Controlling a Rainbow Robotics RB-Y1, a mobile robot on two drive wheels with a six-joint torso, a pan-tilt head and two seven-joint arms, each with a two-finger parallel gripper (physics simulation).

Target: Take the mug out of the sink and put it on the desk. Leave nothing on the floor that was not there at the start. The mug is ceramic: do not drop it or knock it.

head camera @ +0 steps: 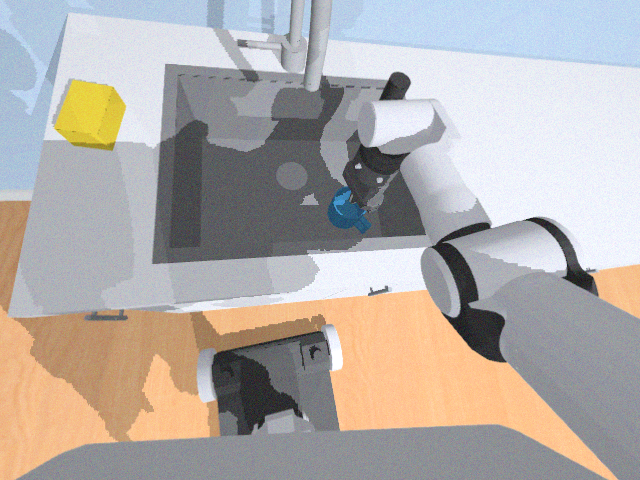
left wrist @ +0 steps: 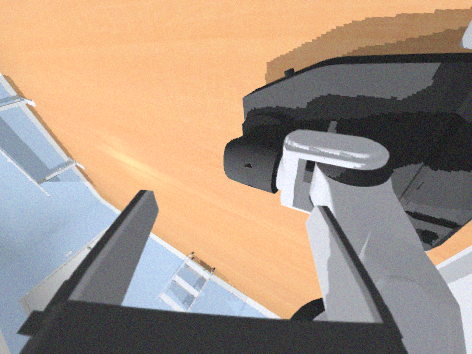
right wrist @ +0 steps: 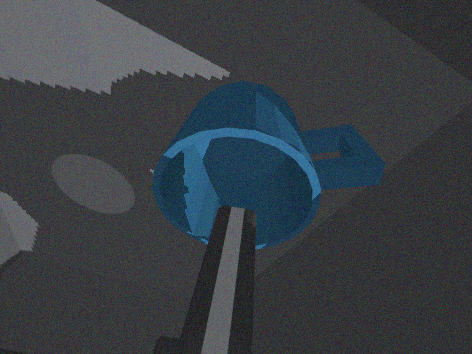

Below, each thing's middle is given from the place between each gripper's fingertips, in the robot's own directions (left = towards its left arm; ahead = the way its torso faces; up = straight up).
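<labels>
My right gripper: 50 mm above the blue ceramic mug [head camera: 341, 213]. By its middle, the mug is nearer to my right gripper than to my left hand.
My left hand: 150 mm below the mug, 330 mm to the left of it and 790 mm short of it.
</labels>
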